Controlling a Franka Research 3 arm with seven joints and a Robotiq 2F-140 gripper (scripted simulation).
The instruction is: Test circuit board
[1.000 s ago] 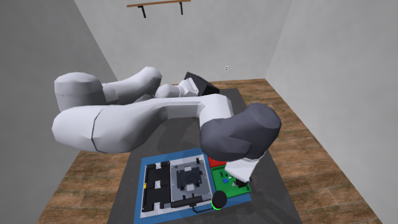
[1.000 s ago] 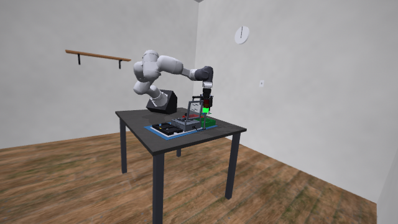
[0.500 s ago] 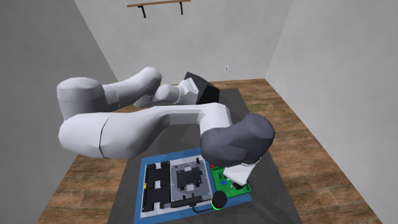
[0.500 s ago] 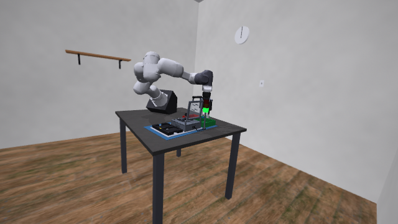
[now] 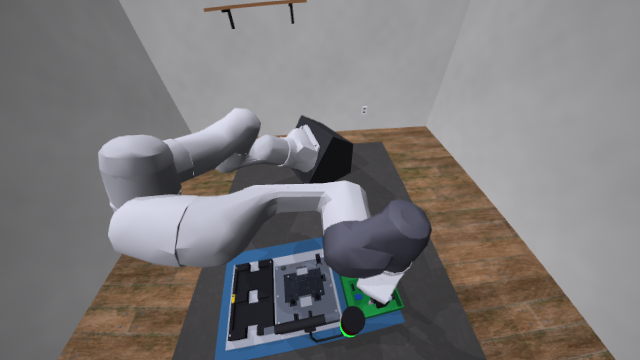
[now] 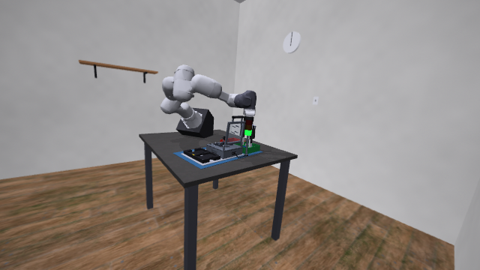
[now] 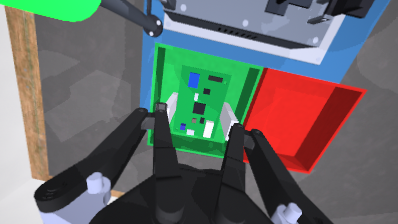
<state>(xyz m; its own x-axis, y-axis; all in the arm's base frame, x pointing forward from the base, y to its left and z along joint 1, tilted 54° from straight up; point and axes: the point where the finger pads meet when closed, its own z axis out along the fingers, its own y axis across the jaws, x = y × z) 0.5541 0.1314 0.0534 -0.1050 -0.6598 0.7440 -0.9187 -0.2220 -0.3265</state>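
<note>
My gripper is now 50 mm above the green bin. Round my hand: latch hook: 130 mm to the right, 120 mm behind, 30 mm above; green circuit board: 20 mm below; red bin: 150 mm behind, 50 mm below, 20 mm to the left.
</note>
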